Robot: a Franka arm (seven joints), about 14 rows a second.
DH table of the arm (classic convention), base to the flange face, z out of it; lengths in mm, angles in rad. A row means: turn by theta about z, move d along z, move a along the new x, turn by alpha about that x. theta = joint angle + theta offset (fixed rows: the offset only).
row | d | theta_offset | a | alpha
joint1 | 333 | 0 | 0 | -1.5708
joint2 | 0 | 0 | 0 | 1.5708
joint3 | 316 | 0 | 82.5 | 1.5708
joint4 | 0 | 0 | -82.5 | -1.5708
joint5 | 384 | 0 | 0 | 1.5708
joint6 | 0 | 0 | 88 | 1.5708
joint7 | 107 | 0 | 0 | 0
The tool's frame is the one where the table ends.
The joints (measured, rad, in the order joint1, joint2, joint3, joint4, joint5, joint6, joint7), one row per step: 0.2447 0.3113 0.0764 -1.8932 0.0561 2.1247 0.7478; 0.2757 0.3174 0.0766 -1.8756 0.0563 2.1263 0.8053; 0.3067 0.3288 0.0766 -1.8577 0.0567 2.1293 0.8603; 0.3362 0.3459 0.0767 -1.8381 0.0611 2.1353 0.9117; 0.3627 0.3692 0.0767 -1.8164 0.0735 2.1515 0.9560; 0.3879 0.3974 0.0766 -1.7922 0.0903 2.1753 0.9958; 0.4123 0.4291 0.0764 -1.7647 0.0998 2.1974 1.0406; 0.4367 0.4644 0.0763 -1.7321 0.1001 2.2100 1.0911
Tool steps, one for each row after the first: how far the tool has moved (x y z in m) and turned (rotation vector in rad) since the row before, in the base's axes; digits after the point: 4 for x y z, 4 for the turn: -0.0016 0.0196 0.0041 -0.0004 -0.0097 -0.0267; -0.0020 0.0196 0.0011 -0.0001 -0.0060 -0.0246; -0.0016 0.0193 -0.0015 0.0036 -0.0035 -0.0251; 0.0000 0.0185 -0.0037 0.0130 -0.0059 -0.0267; 0.0011 0.0184 -0.0051 0.0191 -0.0082 -0.0272; 0.0013 0.0179 -0.0063 0.0134 -0.0075 -0.0291; 0.0009 0.0180 -0.0075 0.0042 -0.0025 -0.0285
